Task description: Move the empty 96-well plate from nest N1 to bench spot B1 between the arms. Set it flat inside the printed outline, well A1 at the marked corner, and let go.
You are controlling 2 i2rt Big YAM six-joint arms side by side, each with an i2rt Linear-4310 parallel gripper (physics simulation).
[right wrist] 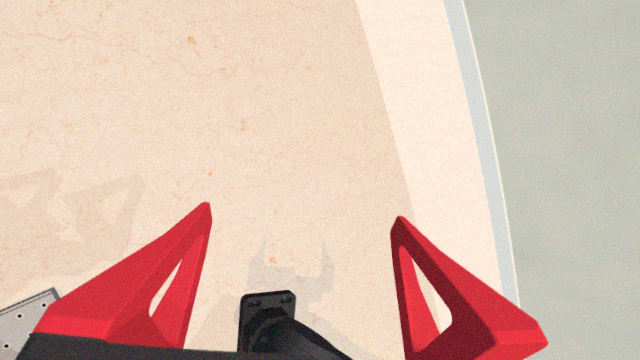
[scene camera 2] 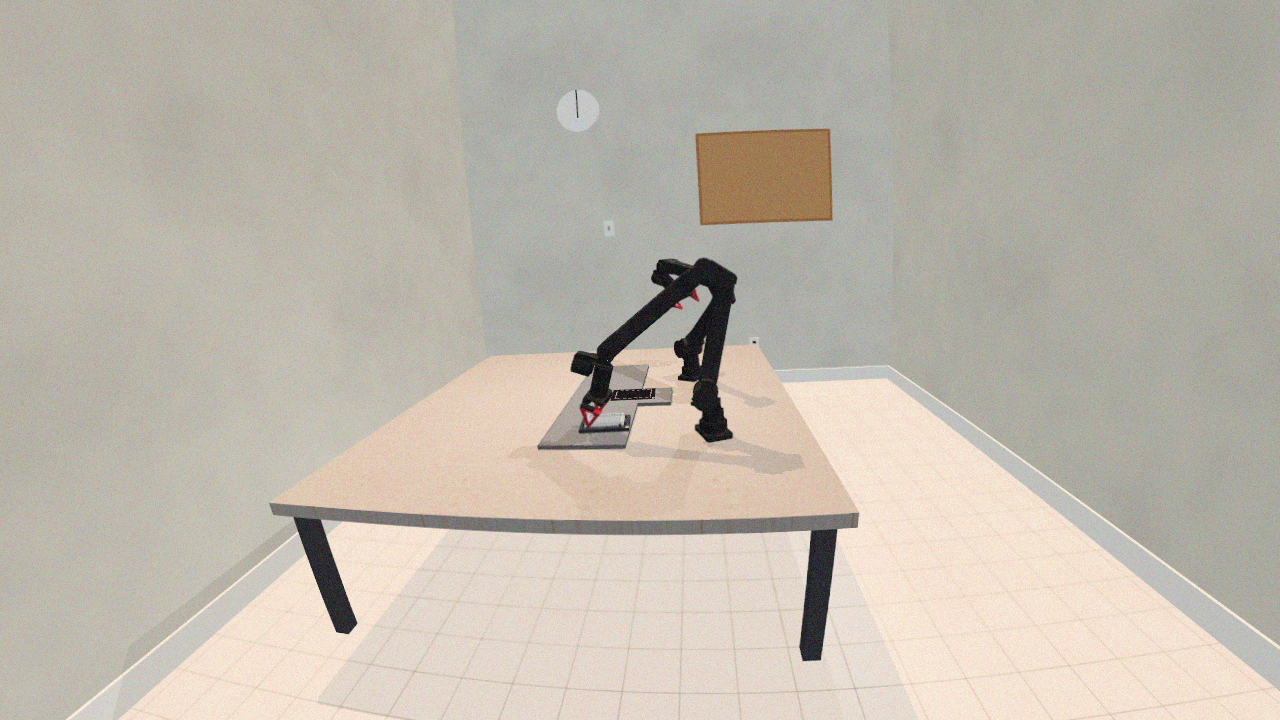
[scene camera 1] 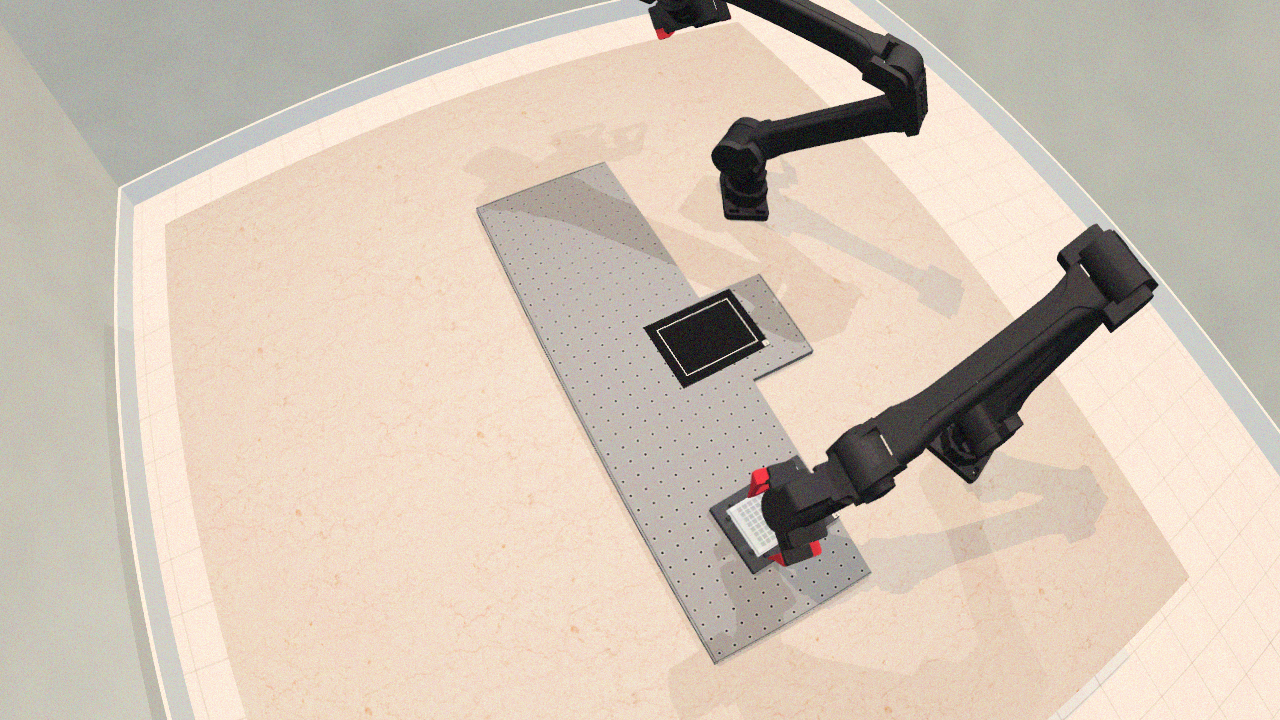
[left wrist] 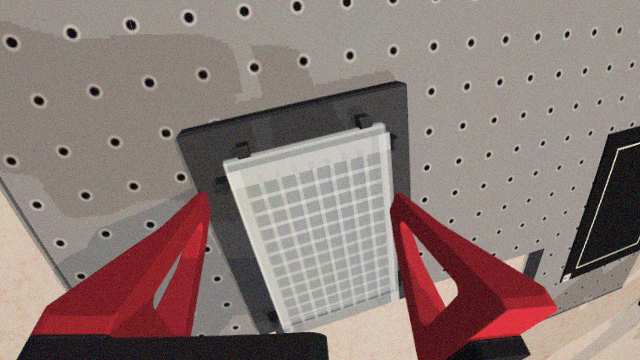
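Pixels of known places: left gripper, between the fingertips: (scene camera 2: 593,418) (scene camera 1: 761,527) (left wrist: 303,201); right gripper, between the fingertips: (right wrist: 304,217) (scene camera 2: 690,304) (scene camera 1: 697,21); left arm's base, origin of its link: (scene camera 2: 713,433) (scene camera 1: 957,447); right arm's base, origin of its link: (right wrist: 264,328) (scene camera 2: 692,377) (scene camera 1: 743,198).
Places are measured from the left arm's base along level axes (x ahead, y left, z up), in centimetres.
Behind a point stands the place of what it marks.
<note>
The white 96-well plate (scene camera 1: 750,526) {y -19.5, x 35.6, z 2.9 cm} (scene camera 2: 606,420) {y -16.0, x 30.9, z 3.7 cm} (left wrist: 320,235) {y -17.9, x 32.2, z 3.6 cm} sits flat in the dark nest N1 (left wrist: 295,116) {y -19.9, x 38.6, z 2.5 cm}. My left gripper (scene camera 1: 768,521) {y -18.1, x 35.0, z 4.1 cm} (left wrist: 303,201) {y -18.1, x 35.0, z 4.1 cm} is open over the nest, its fingers on either side of the plate; in the left wrist view the right-hand fingertip appears close to the plate's edge and the left-hand one farther off. The nest's A1 label is hidden there. Bench spot B1 (scene camera 1: 707,335) {y -45.7, x 14.6, z 1.5 cm} (scene camera 2: 633,394) {y -45.1, x 14.8, z 1.5 cm} (left wrist: 612,200) {y -43.2, x 16.6, z 1.5 cm} is a black pad with a white outline and a small white corner mark (scene camera 1: 765,342) {y -37.8, x 8.9, z 1.5 cm} (left wrist: 566,277) {y -37.7, x 9.0, z 1.5 cm}. My right gripper (right wrist: 304,217) {y -83.1, x -24.3, z 28.8 cm} (scene camera 2: 686,302) {y -83.1, x -24.3, z 28.8 cm} is open and empty, high above the table.
The grey perforated board (scene camera 1: 617,394) {y -48.9, x 32.5, z 1.3 cm} carries nest and pad, with a side tab beyond the pad. The right arm's base (scene camera 1: 745,201) {y -58.9, x -12.5, z 3.4 cm} and the left arm's base (scene camera 2: 713,431) {y 3.9, x 1.6, z 2.5 cm} stand on the table (scene camera 1: 358,402) {y -79.7, x 63.9, z 0.0 cm} beside the board.
</note>
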